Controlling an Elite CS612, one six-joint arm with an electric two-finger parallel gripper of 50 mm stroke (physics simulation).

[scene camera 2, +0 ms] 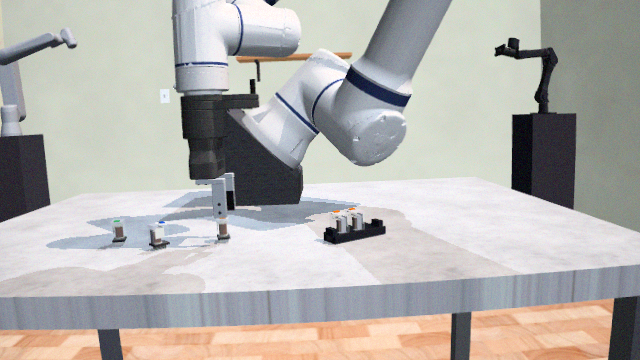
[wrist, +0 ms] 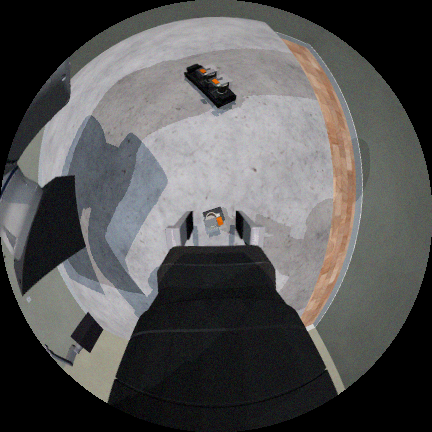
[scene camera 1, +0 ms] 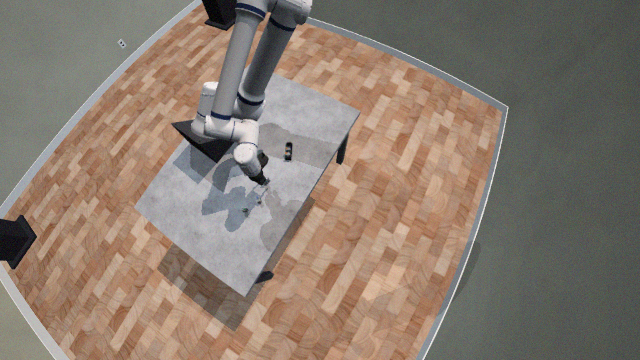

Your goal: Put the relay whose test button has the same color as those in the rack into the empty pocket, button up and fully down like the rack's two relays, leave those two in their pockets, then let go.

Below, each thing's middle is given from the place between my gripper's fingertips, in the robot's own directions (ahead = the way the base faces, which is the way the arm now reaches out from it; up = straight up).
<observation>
My hand is 10 mm short of the black rack [scene camera 2: 375, 228], 220 mm to the right of it and 40 mm above it.
</observation>
